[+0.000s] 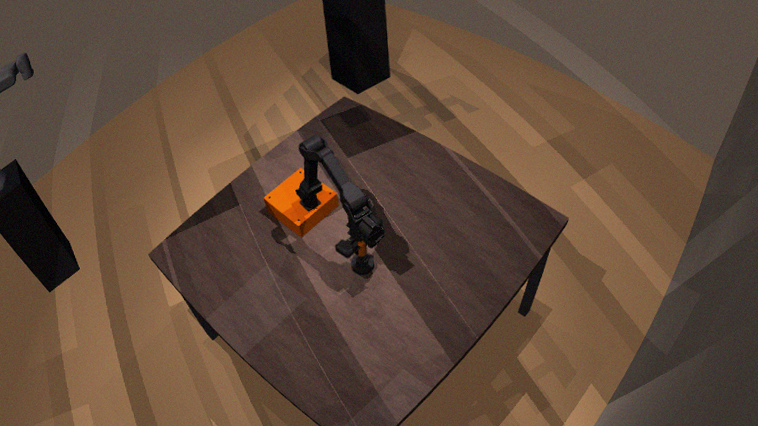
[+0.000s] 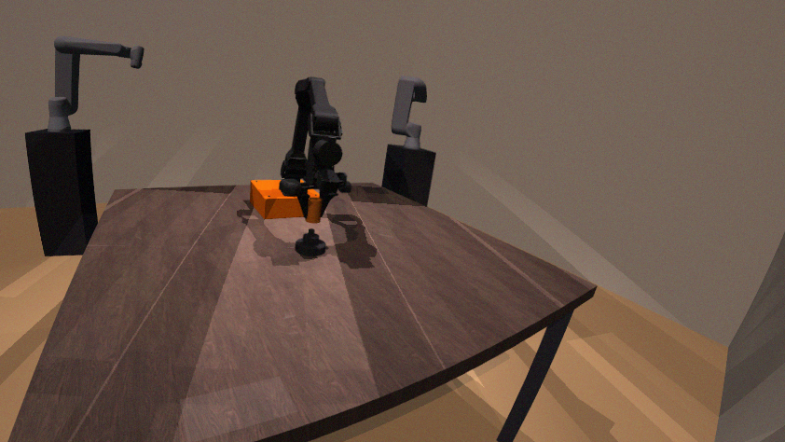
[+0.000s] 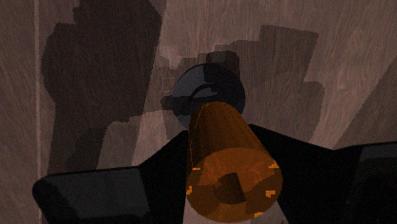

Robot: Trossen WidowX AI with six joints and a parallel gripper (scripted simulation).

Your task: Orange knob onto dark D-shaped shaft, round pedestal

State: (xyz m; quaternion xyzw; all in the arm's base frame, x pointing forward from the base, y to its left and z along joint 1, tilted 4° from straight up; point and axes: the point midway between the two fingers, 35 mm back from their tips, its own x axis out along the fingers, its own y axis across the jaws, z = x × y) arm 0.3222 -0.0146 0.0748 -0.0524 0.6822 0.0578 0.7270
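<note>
The dark round pedestal is 60 mm below my gripper tip. Also, from my gripper tip: orange knob 20 mm above.
</note>
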